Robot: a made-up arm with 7 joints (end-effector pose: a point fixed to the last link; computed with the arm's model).
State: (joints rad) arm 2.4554 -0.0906 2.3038 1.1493 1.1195 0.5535 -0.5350
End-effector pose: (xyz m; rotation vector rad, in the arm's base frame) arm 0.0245 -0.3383 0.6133 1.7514 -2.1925 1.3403
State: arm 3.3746 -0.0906 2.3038 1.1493 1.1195 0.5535 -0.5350
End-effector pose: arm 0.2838 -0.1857 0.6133 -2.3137 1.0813 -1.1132
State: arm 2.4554 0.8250 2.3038 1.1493 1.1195 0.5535 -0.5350
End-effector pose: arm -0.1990 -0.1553 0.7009 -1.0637 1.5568 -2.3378
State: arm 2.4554 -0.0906 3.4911 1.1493 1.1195 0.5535 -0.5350
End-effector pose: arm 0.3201 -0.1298 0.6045 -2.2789 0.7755 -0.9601
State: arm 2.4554 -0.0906 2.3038 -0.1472 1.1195 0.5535 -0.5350
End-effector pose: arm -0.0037 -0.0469 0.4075 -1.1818 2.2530 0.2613
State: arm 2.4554 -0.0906 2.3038 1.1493 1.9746 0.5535 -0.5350
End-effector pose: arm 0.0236 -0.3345 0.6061 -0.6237 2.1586 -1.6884
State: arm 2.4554 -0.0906 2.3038 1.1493 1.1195 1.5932 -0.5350
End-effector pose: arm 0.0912 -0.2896 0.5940 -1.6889 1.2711 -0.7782
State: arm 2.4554 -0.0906 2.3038 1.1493 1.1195 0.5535 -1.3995
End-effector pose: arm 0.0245 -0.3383 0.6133 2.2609 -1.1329 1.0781
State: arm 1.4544 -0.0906 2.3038 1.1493 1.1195 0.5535 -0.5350
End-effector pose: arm -0.2716 -0.2031 0.6133 0.4306 -2.4569 1.0241
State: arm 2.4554 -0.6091 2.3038 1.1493 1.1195 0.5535 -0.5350
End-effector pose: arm 0.0963 -0.3971 0.4650 1.9098 -2.2597 0.5749
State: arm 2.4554 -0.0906 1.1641 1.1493 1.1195 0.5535 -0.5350
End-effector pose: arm -0.2719 -0.1566 0.6446 0.2887 -2.3482 0.9707
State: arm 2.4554 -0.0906 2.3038 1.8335 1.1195 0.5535 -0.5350
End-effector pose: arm 0.0375 -0.3309 0.8116 1.5074 -1.4327 1.8381
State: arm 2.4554 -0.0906 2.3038 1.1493 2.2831 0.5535 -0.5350
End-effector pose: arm 0.0250 -0.3332 0.6037 -0.2247 2.0497 -1.7263
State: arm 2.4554 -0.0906 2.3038 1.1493 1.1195 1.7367 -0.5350
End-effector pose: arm 0.0968 -0.2789 0.5957 -1.6521 1.1447 -0.7010
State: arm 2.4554 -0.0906 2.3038 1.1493 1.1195 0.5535 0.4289
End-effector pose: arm 0.0245 -0.3383 0.6133 -0.4852 2.4950 -1.0965
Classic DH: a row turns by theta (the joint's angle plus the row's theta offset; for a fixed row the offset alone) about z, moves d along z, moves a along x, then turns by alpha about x. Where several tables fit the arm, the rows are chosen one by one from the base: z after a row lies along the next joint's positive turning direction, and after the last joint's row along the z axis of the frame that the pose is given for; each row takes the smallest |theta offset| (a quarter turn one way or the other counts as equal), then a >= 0, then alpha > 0; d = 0 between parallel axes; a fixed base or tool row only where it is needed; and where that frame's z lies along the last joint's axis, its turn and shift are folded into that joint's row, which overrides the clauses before.
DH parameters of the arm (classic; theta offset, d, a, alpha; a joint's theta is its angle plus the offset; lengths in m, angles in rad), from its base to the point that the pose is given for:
joint 1: 0 0.364 0 -1.5708
joint 2: 0 0 0 1.5708
joint 3: 0 0.342 0.036 1.5708
joint 4: 0 0 0.047 1.5708
joint 5: 0 0.207 0 1.5708
joint 6: 0 0 0.053 -1.5708
joint 7: 0 0.067 0 0

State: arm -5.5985 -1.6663 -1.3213 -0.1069 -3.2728 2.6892 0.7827
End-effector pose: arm -0.0421 -0.2069 0.3930 1.0834 -1.0380 0.6491
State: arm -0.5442 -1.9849 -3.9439 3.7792 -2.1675 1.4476 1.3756
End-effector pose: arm -0.5084 0.1897 0.3116 -0.1396 -0.2691 -1.8324
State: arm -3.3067 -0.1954 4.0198 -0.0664 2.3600 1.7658 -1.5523
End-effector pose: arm 0.0726 0.1165 0.4452 -1.3863 0.2649 0.1230
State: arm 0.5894 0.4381 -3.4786 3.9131 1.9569 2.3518 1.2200
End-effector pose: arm 0.3143 0.0579 0.6997 1.3447 -1.5505 0.6169
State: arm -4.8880 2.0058 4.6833 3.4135 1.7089 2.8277 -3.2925
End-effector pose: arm 0.0122 0.4095 0.0960 1.2866 -0.8372 1.0169
